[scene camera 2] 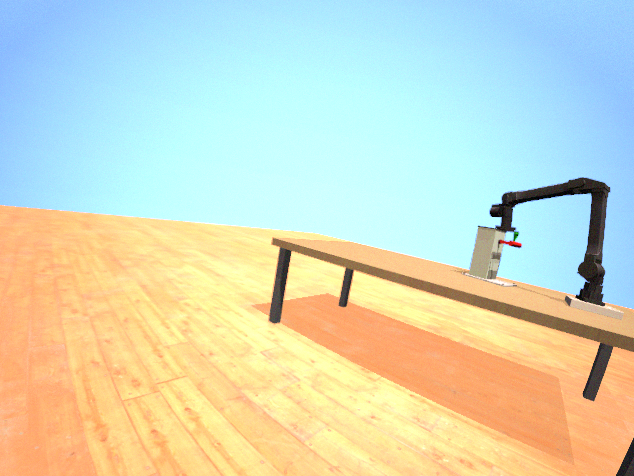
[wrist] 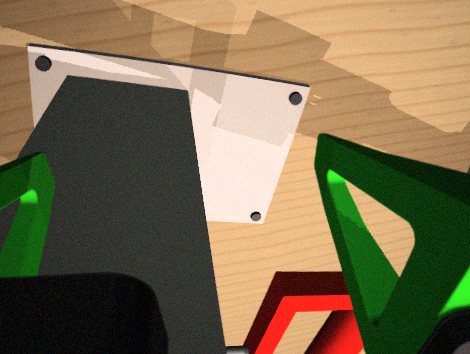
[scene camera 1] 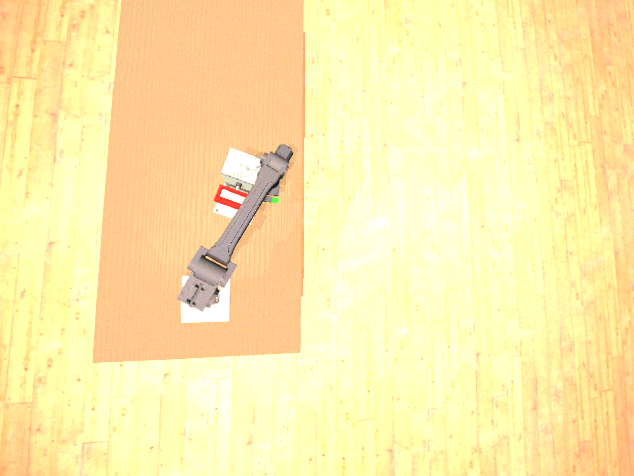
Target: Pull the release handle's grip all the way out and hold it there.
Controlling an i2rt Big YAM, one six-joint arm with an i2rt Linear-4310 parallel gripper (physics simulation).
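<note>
The release handle's red, frame-shaped grip [scene camera 1: 225, 203] [scene camera 2: 514, 244] [wrist: 317, 303] stands out on a stem from the side of the tall grey box [scene camera 1: 236, 163] [scene camera 2: 483, 253] [wrist: 130, 210] that faces the arm's base. The arm hides part of the grip in scene camera 1, and the lower frame edge cuts it off in the wrist view. My gripper [wrist: 183, 157] is open and empty, above and beside the box. Its right green finger overlaps the grip's right end in the wrist view; its left finger overlaps the box. In scene camera 2 a green finger [scene camera 2: 516, 235] shows slightly above the grip.
The box stands on a white bolted plate [scene camera 1: 220, 211] [scene camera 2: 504, 282] [wrist: 240, 175] on the wooden table [scene camera 1: 204, 76] [scene camera 2: 368, 260]. The arm's white base plate [scene camera 1: 204, 315] [scene camera 2: 594, 306] is near the table's end. The dark forearm [scene camera 1: 248, 212] passes above the handle in scene camera 1.
</note>
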